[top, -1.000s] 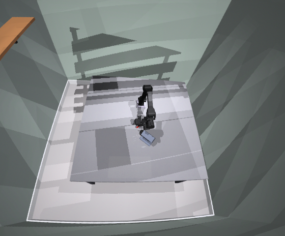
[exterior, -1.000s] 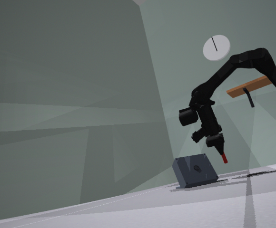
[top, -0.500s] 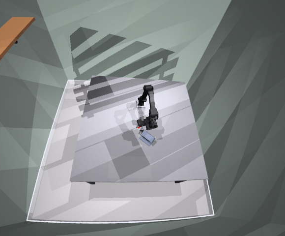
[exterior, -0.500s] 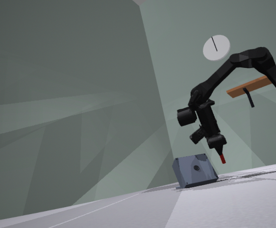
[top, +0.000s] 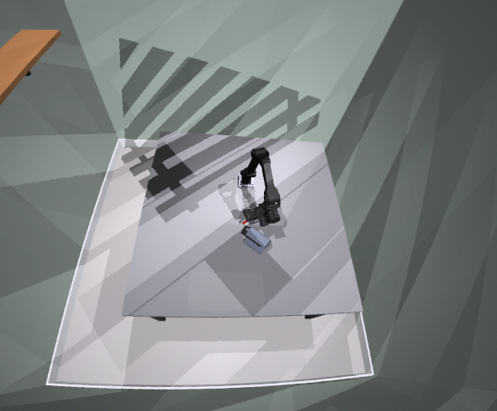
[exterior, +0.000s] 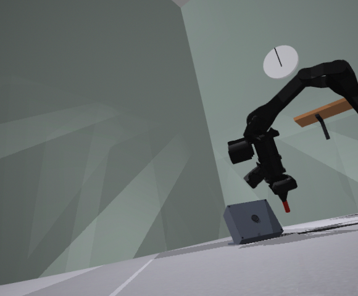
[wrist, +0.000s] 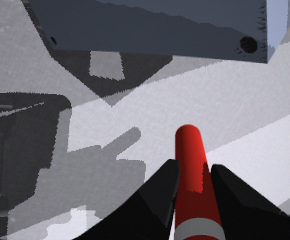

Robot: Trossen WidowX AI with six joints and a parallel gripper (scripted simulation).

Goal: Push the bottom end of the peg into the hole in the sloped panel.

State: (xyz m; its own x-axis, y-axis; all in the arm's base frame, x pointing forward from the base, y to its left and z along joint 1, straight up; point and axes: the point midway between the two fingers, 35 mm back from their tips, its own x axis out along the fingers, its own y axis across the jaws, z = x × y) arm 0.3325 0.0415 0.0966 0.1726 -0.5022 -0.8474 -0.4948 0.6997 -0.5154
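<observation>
Right now my gripper tip is 80 mm short of the dark sloped panel, 80 mm to the right of it and 50 mm above it. Round my gripper tip: round red peg 10 mm to the left, 10 mm above.
</observation>
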